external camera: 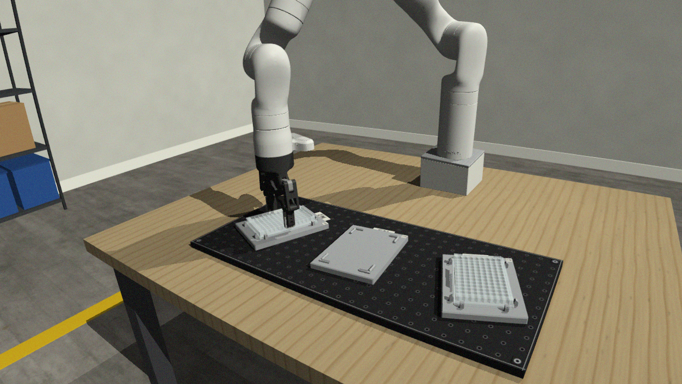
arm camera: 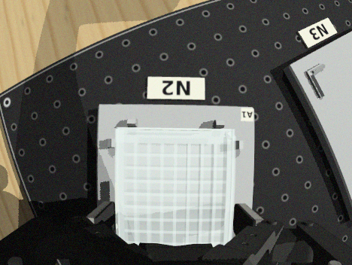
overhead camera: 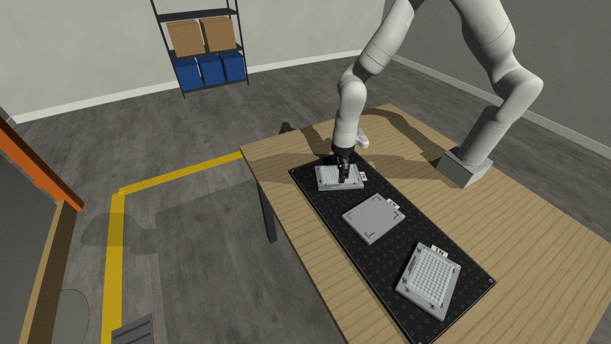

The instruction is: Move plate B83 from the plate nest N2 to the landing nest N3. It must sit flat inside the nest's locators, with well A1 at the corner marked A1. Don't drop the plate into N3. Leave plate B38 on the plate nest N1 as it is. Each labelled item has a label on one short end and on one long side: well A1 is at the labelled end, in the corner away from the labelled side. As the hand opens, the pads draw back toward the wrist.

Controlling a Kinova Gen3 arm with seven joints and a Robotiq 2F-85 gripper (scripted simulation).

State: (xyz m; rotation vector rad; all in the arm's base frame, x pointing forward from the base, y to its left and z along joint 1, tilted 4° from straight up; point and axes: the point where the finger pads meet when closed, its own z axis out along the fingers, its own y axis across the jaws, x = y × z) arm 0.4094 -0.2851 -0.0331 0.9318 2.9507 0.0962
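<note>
Now: hand 20 mm above the nest N2. Round my hand: A1 mark (260 mm to the left, 30 mm behind, 10 mm below); then N3 label (200 mm to the left, 50 mm behind, 30 mm below); then nest N3 (200 mm to the left, 40 mm ahead, 20 mm below).
</note>
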